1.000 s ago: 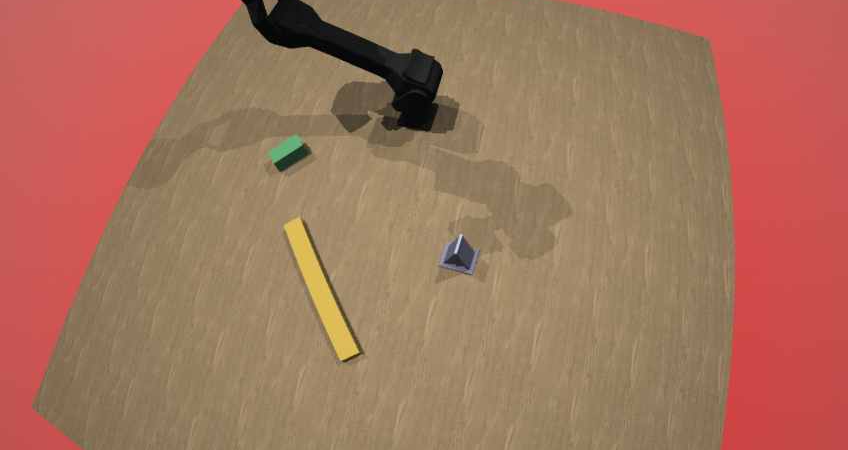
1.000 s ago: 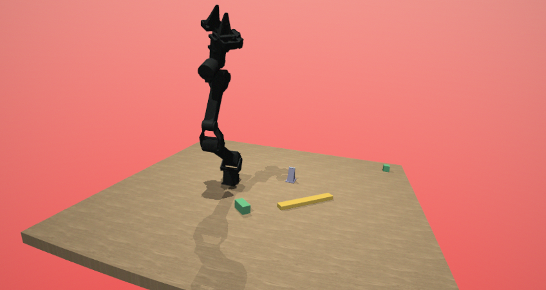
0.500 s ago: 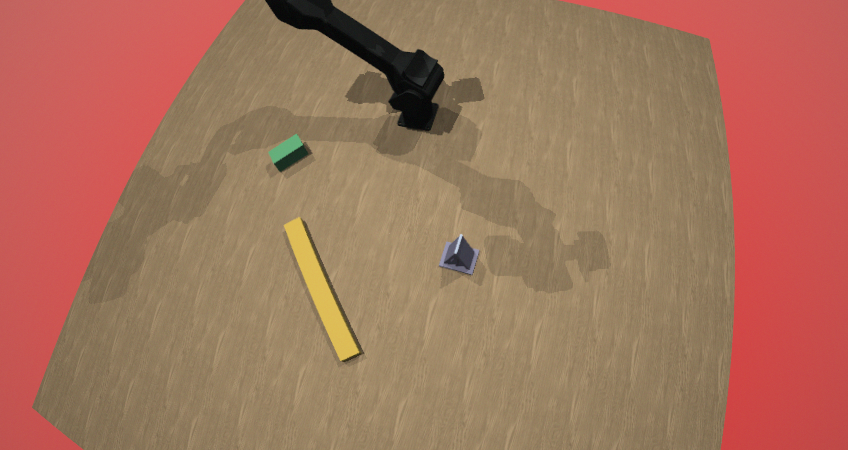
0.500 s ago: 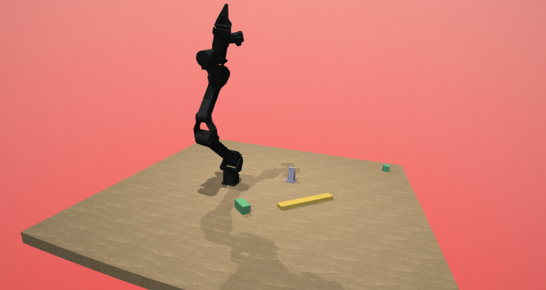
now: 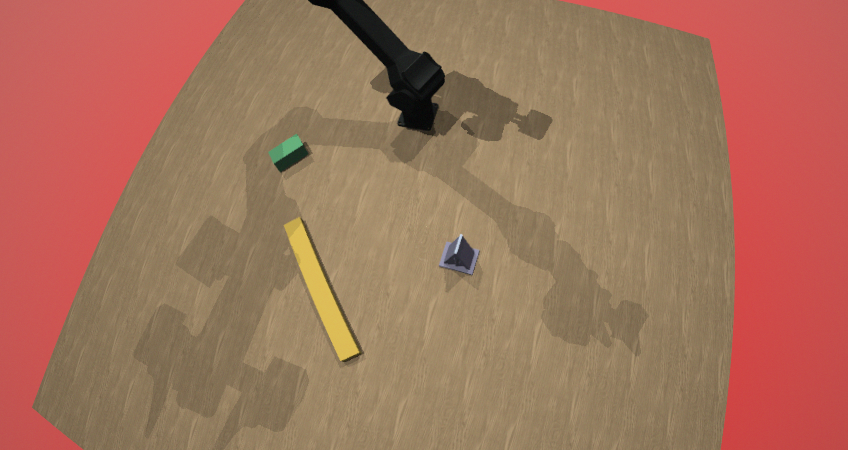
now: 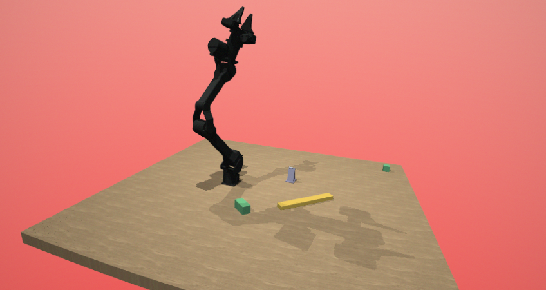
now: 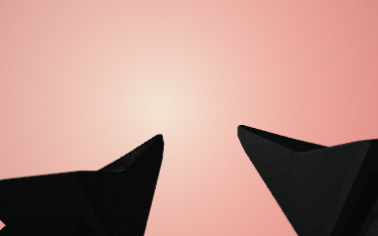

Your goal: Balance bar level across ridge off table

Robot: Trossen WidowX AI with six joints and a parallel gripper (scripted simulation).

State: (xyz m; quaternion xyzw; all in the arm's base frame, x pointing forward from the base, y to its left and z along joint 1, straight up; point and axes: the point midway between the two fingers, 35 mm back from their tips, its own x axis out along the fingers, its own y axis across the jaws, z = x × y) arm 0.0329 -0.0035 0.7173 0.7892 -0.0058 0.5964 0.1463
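The yellow bar is 32 cm ahead of my gripper tip, 6 cm to the right of it and 74 cm below it. Round my gripper tip: green cube 70 cm ahead, 50 cm to the left, 73 cm below.
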